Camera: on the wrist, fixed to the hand. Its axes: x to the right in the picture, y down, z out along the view.
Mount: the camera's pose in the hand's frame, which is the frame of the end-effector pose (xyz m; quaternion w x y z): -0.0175 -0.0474 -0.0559 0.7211 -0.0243 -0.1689 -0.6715
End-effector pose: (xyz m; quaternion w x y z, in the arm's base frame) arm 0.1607 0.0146 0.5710 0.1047 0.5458 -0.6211 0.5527
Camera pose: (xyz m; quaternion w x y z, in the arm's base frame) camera 0.1786 0.0790 0.6058 0.3550 0.9014 -0.1125 0.2210
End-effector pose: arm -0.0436 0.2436 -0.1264 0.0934 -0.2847 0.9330 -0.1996
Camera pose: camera -0.0219 0.2355 -0.0547 0.0840 -0.8677 0.4707 -0.1359
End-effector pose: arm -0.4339 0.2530 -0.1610 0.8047 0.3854 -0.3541 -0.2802
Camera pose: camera -0.4088 0.2634 -0.2313 0.3417 0.4488 -0.1257 -0.8161
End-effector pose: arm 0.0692 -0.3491 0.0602 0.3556 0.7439 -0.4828 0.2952
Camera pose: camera 0.1015 -0.2814 0.0670 0.3912 0.9018 0.0841 -0.1633
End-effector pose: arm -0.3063 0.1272 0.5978 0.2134 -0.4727 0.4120 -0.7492
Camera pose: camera -0.3443 0.1898 0.6154 0.2911 0.7492 0.0382 0.5937
